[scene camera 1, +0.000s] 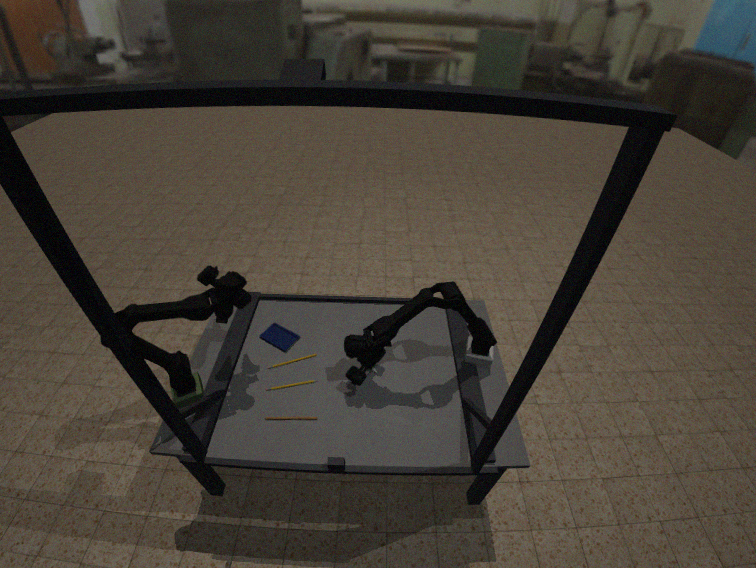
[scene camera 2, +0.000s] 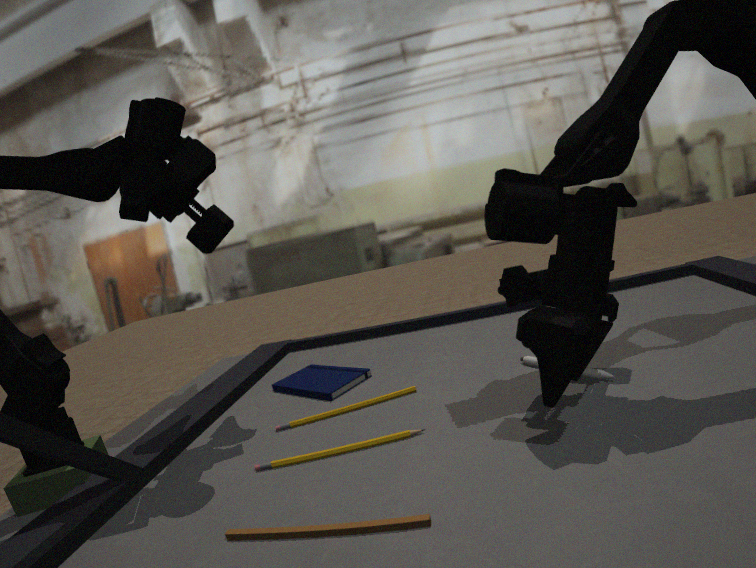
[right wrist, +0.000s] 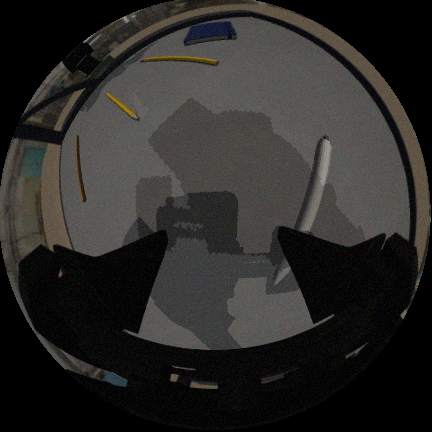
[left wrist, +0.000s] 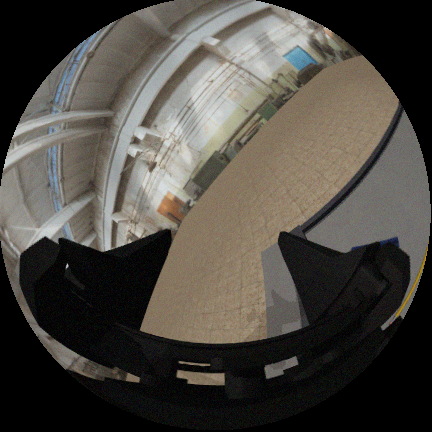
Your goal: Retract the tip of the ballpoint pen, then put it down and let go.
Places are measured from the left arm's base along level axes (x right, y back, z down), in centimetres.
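Pixels of known places: left gripper, fingertip midpoint: (scene camera 2: 192, 206) (left wrist: 226, 236); right gripper, fingertip midpoint: (scene camera 2: 562, 392) (right wrist: 223, 234); left arm's base, origin of the base link: (scene camera 1: 185, 387); right arm's base, origin of the base link: (scene camera 1: 480, 348).
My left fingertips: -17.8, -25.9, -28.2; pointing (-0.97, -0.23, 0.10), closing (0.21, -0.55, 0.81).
Observation:
Ahead of a thing's pixels: the offset from my left fingertips to its top centre, as dx, dy, dz.
The ballpoint pen {+34.9, -37.3, +30.9} (scene camera 2: 595, 373) (right wrist: 321, 162) is a thick whitish pen lying on the grey table. In the right wrist view its dark end points up and its tapered end passes behind the right-hand finger. I cannot tell whether its tip is out. In scene camera 1 the right arm hides the pen. My right gripper (scene camera 2: 553, 393) (right wrist: 223, 234) points down low over the table beside the pen, open and empty. In scene camera 2 a finger covers the pen's middle. My left gripper (left wrist: 226, 236) is open and empty, raised beyond the table's left side.
A blue notebook {+8.1, -12.1, +31.0} (scene camera 1: 279, 337) (scene camera 2: 320, 382) (right wrist: 210, 32), two yellow pencils and an orange-brown stick {+44.0, -3.6, +31.5} (scene camera 1: 291, 418) (scene camera 2: 330, 527) (right wrist: 80, 167) lie on the left part of the table in scene camera 1. Dark frame posts and raised edges surround the table.

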